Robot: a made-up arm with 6 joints.
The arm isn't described. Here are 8 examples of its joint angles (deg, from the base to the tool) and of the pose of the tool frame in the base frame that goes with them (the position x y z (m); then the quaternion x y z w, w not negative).
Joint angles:
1: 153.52 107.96 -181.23 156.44 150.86 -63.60
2: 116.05 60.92 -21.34 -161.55 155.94 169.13
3: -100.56 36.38 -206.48 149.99 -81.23 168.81
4: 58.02 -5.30 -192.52 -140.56 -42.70 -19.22
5: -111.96 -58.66 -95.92 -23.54 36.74 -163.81
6: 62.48 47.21 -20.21 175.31 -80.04 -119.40
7: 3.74 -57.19 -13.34 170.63 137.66 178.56
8: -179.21 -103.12 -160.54 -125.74 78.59 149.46
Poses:
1: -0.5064 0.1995 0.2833 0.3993 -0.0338 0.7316 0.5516
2: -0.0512 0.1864 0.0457 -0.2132 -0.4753 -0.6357 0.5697
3: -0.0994 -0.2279 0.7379 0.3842 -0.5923 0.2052 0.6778
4: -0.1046 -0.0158 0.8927 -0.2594 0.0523 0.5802 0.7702
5: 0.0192 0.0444 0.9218 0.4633 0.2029 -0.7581 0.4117
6: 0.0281 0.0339 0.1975 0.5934 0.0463 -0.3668 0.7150
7: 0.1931 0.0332 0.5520 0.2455 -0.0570 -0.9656 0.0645
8: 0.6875 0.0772 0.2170 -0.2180 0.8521 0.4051 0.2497
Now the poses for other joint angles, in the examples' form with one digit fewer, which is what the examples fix.
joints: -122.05 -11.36 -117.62 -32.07 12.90 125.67
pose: -0.121 -0.248 0.926 -0.209 -0.473 0.823 0.235
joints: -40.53 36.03 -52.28 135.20 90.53 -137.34
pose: 0.377 -0.228 0.108 -0.614 0.139 -0.738 0.244
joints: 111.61 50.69 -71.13 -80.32 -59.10 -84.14
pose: -0.270 0.340 0.149 0.683 -0.498 -0.424 0.323
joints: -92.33 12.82 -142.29 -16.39 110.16 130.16
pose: -0.051 -0.412 0.734 -0.420 -0.884 0.197 0.063
